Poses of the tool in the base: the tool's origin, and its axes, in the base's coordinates. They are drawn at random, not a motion.
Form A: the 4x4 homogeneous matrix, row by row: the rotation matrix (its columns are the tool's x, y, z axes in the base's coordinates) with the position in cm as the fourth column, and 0 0 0 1 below. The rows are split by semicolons.
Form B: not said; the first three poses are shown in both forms.
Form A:
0.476 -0.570 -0.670 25.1; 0.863 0.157 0.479 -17.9; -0.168 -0.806 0.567 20.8; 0 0 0 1
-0.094 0.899 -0.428 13.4; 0.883 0.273 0.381 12.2; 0.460 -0.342 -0.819 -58.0; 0 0 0 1
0.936 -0.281 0.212 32.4; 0.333 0.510 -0.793 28.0; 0.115 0.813 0.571 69.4; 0 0 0 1
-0.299 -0.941 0.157 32.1; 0.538 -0.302 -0.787 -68.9; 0.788 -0.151 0.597 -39.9; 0 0 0 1
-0.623 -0.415 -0.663 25.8; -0.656 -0.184 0.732 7.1; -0.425 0.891 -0.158 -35.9; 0 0 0 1
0.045 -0.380 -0.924 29.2; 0.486 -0.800 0.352 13.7; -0.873 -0.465 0.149 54.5; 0 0 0 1
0.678 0.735 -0.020 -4.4; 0.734 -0.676 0.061 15.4; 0.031 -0.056 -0.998 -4.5; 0 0 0 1
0.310 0.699 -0.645 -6.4; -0.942 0.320 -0.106 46.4; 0.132 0.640 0.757 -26.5; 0 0 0 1
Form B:
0.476 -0.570 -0.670 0.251; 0.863 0.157 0.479 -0.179; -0.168 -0.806 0.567 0.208; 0 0 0 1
-0.094 0.899 -0.428 0.134; 0.883 0.273 0.381 0.122; 0.460 -0.342 -0.819 -0.580; 0 0 0 1
0.936 -0.281 0.212 0.324; 0.333 0.510 -0.793 0.280; 0.115 0.813 0.571 0.694; 0 0 0 1
-0.299 -0.941 0.157 0.321; 0.538 -0.302 -0.787 -0.689; 0.788 -0.151 0.597 -0.399; 0 0 0 1
-0.623 -0.415 -0.663 0.258; -0.656 -0.184 0.732 0.071; -0.425 0.891 -0.158 -0.359; 0 0 0 1
0.045 -0.380 -0.924 0.292; 0.486 -0.800 0.352 0.137; -0.873 -0.465 0.149 0.545; 0 0 0 1
0.678 0.735 -0.020 -0.044; 0.734 -0.676 0.061 0.154; 0.031 -0.056 -0.998 -0.045; 0 0 0 1
0.310 0.699 -0.645 -0.064; -0.942 0.320 -0.106 0.464; 0.132 0.640 0.757 -0.265; 0 0 0 1

